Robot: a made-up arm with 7 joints. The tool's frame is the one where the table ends. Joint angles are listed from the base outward.
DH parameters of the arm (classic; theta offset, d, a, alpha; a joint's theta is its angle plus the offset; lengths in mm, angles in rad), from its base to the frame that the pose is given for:
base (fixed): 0 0 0 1.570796
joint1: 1.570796 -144.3 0 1.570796
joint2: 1.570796 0 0 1.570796
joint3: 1.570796 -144.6 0 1.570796
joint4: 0 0 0 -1.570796
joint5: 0 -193.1 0 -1.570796
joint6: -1.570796 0 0 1.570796
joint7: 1.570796 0 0 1.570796
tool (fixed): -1.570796 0 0 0
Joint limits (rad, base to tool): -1.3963..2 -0.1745..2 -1.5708..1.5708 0..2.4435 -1.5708..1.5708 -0.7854..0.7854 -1.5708..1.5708
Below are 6 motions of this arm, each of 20 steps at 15 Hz.
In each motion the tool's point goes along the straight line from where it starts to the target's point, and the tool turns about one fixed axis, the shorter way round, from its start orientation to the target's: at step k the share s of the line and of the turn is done. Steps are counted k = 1, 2, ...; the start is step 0. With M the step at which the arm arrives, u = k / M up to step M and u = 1 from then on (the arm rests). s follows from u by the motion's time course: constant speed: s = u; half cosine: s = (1 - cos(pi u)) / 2; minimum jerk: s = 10 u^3 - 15 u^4 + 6 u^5.
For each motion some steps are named. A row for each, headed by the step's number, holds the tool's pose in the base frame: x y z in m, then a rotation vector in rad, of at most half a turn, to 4 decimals.
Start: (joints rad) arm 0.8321 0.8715 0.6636 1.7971 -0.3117 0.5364 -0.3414
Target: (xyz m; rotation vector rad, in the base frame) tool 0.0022 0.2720 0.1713 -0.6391 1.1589 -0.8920
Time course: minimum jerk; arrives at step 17
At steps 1, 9, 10, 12, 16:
1: 0.0823 0.2964 0.1255 1.7454 -1.8972 0.9664
9: 0.0379 0.2829 0.1509 -1.3005 1.7536 -1.1142
10: 0.0293 0.2803 0.1558 -1.1353 1.6133 -1.0683
12: 0.0147 0.2758 0.1642 -0.8628 1.3697 -0.9784
16: 0.0023 0.2720 0.1712 -0.6417 1.1614 -0.8931

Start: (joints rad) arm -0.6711 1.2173 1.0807 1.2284 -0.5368 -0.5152 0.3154
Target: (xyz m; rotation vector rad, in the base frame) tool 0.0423 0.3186 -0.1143 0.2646 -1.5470 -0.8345
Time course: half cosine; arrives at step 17
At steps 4, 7, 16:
4: 0.1060 0.3862 -0.0081 1.1887 -0.9237 -1.2464
7: 0.0890 0.3681 -0.0365 0.9513 -1.1191 -1.1553
16: 0.0429 0.3193 -0.1133 0.2741 -1.5423 -0.8394

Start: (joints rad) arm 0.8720 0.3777 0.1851 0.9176 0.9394 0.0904 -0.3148
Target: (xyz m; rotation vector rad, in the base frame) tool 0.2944 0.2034 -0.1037 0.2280 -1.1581 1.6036
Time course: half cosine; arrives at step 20
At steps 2, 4, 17, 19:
2: 0.2759 0.2656 -0.0362 -0.2526 -1.6209 1.0857
4: 0.2772 0.2611 -0.0411 -0.2179 -1.5921 1.1277
17: 0.2934 0.2069 -0.0999 0.2011 -1.1877 1.5782
19: 0.2943 0.2038 -0.1033 0.2250 -1.1615 1.6007

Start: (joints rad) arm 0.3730 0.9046 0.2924 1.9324 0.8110 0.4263 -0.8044
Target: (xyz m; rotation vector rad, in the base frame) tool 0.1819 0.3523 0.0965 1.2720 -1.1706 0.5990
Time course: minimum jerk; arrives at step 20
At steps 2, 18, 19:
2: 0.1635 0.2374 0.0576 0.6444 -1.9168 0.6465
18: 0.1817 0.3513 0.0962 1.2674 -1.1776 0.5997
19: 0.1819 0.3522 0.0965 1.2714 -1.1715 0.5991

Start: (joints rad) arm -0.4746 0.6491 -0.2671 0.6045 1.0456 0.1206 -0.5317
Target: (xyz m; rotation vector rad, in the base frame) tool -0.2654 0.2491 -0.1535 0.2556 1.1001 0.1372
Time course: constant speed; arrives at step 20
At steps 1, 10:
1: -0.0364 0.3019 -0.2727 0.8095 0.0674 0.5088
10: -0.1449 0.2769 -0.2162 0.5662 0.5706 0.3444

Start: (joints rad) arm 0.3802 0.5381 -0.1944 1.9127 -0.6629 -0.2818 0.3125
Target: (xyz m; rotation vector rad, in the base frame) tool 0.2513 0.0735 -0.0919 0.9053 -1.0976 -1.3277
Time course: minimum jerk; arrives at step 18
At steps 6, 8, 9, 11, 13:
6: 0.2091 0.1379 -0.0305 0.8634 -1.8072 -1.4664
8: 0.2191 0.1227 -0.0450 0.8810 -1.6365 -1.4417
9: 0.2246 0.1143 -0.0530 0.8886 -1.5428 -1.4257
11: 0.2354 0.0978 -0.0687 0.8992 -1.3617 -1.3902
13: 0.2441 0.0845 -0.0814 0.9039 -1.2165 -1.3574

